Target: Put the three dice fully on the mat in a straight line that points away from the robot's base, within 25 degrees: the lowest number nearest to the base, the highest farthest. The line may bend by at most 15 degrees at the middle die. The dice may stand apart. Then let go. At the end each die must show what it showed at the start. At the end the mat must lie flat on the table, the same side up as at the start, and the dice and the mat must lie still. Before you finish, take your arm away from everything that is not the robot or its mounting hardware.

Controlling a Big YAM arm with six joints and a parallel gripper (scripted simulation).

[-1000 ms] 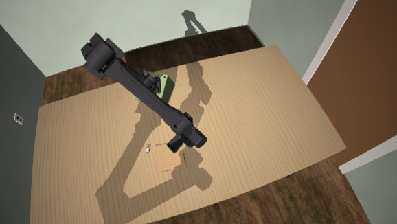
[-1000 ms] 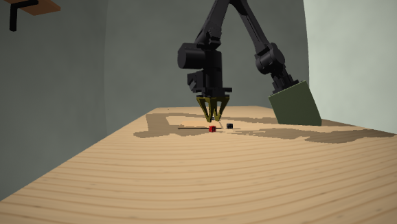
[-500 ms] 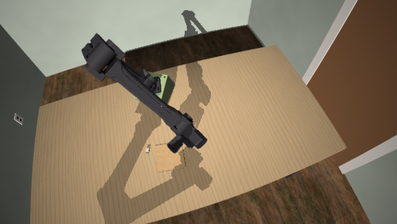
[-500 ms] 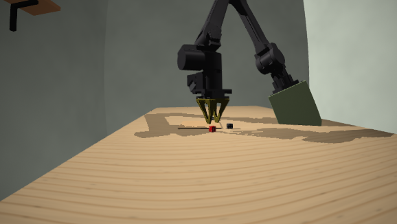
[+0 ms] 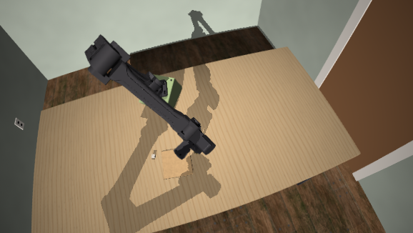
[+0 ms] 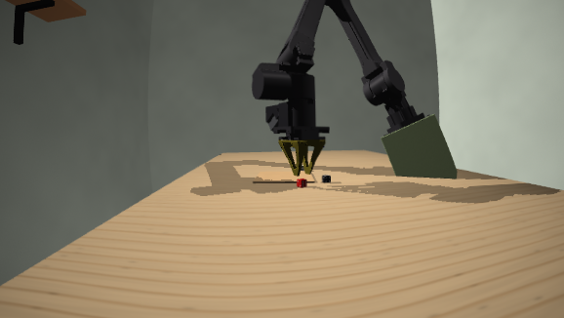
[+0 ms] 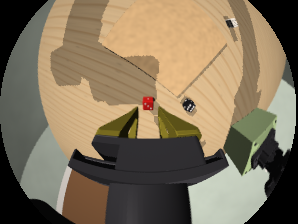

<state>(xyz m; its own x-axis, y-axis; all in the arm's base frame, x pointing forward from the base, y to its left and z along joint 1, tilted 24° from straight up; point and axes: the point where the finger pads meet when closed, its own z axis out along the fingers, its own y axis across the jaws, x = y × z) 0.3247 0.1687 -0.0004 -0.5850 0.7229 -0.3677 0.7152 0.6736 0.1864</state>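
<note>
Right now the red die is 30 mm below my hand. Also, from my hand: tan mat 110 mm to the right, 40 mm ahead, 30 mm below; then white die 220 mm to the right, 30 mm below; then black die 60 mm behind, 40 mm to the right, 30 mm below.
</note>
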